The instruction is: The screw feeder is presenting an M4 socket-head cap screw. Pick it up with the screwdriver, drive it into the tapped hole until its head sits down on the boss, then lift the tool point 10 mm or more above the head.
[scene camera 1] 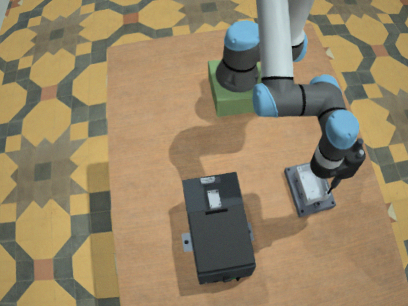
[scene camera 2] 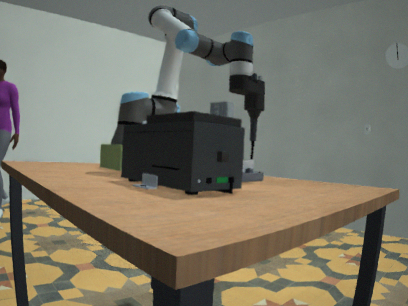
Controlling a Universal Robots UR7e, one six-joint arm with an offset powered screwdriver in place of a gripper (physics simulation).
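Note:
My screwdriver (scene camera 1: 329, 192) (scene camera 2: 252, 157) points down, its thin tip at the right-hand edge of the pale workpiece (scene camera 1: 311, 184) (scene camera 2: 248, 164). In scene camera 2 the tip is close above or at the workpiece; a gap cannot be made out. The workpiece sits on a dark grey base plate (scene camera 1: 302, 209) (scene camera 2: 257, 176) with bolts at its corners. The tapped hole and its boss are too small to tell. The black screw feeder (scene camera 1: 220, 240) (scene camera 2: 157, 155) stands to the left of the workpiece in scene camera 1. No screw can be made out at the tip or on the feeder.
The arm stands on a green block (scene camera 1: 235, 105) (scene camera 2: 111, 156) at the back of the wooden table (scene camera 1: 145, 125) (scene camera 2: 165, 215). Small metal brackets (scene camera 1: 187, 242) (scene camera 2: 149, 181) stick out beside the feeder. A person (scene camera 2: 7, 107) stands beyond the table at the left in scene camera 2.

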